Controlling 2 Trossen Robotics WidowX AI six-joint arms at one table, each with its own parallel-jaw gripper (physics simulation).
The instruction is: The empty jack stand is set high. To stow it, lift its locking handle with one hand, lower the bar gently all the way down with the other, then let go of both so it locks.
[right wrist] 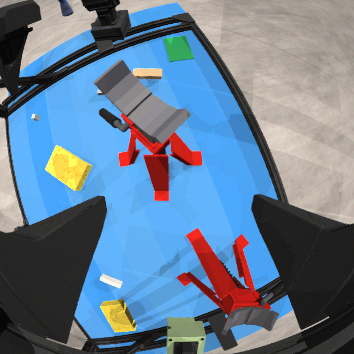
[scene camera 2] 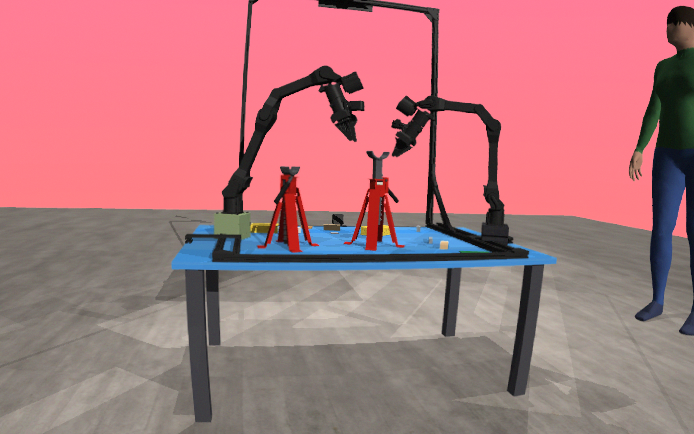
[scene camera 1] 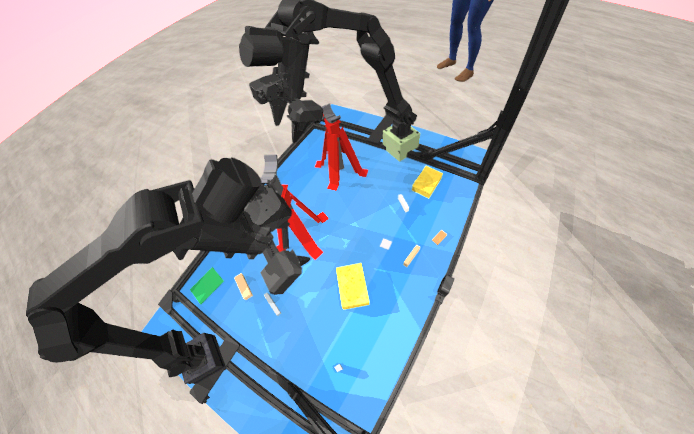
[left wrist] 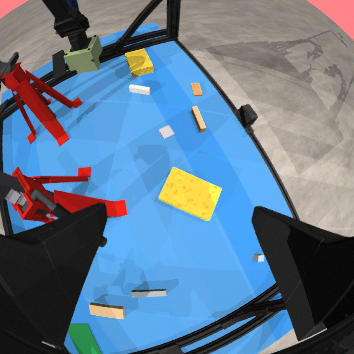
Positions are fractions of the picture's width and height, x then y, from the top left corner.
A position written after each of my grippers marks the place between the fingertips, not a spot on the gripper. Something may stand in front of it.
Observation:
My left gripper (scene camera 2: 0.57, 0.36) is open and holds nothing. My right gripper (scene camera 1: 0.41, 0.31) is open, holding nothing.
My left gripper also shows in the left wrist view (left wrist: 0.51, 0.60). My right gripper shows as well in the right wrist view (right wrist: 0.51, 0.57) and in scene camera 2 (scene camera 2: 0.51, 0.33).

